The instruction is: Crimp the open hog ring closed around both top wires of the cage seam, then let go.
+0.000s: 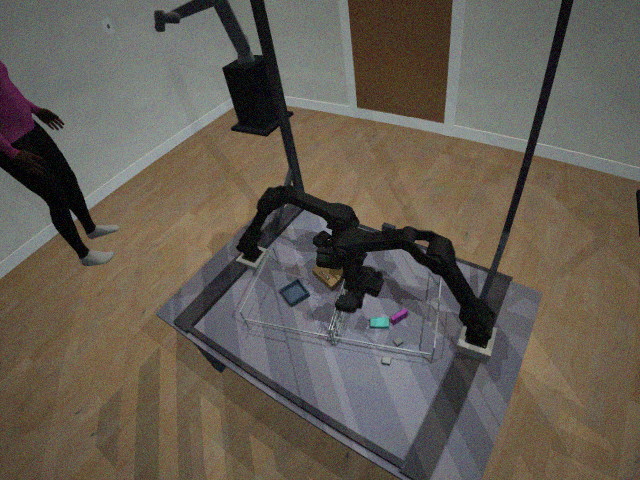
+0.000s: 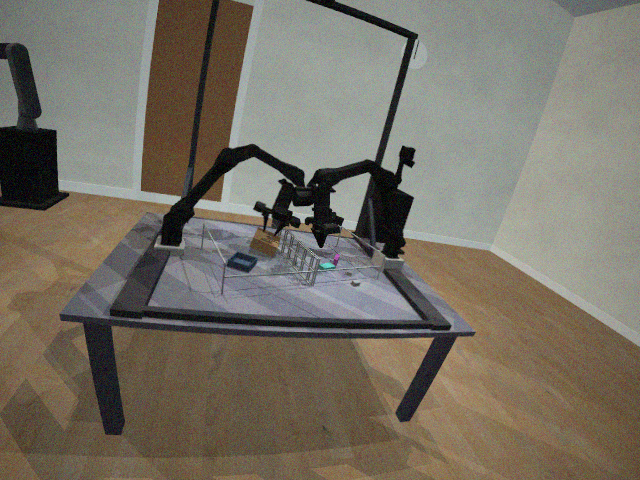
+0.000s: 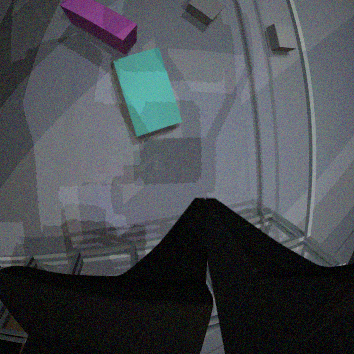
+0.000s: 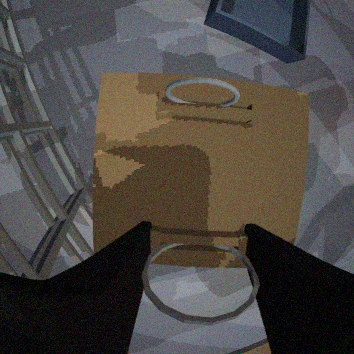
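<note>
The cage seam stands upright mid-table, its panels side by side. My left gripper is shut, fingertips together with no ring visible between them, above the seam's right side. My right gripper is partly closed on a grey hog ring, which spans between its fingers over the wooden block, left of the seam. No gap is visible in this ring. A second ring stands in a slot of the block. Whether a ring sits on the seam's top wires is not visible.
A dark blue tray lies left of the seam. A teal block, a magenta block and two small grey blocks lie right of it. The two forearms are close together above the seam.
</note>
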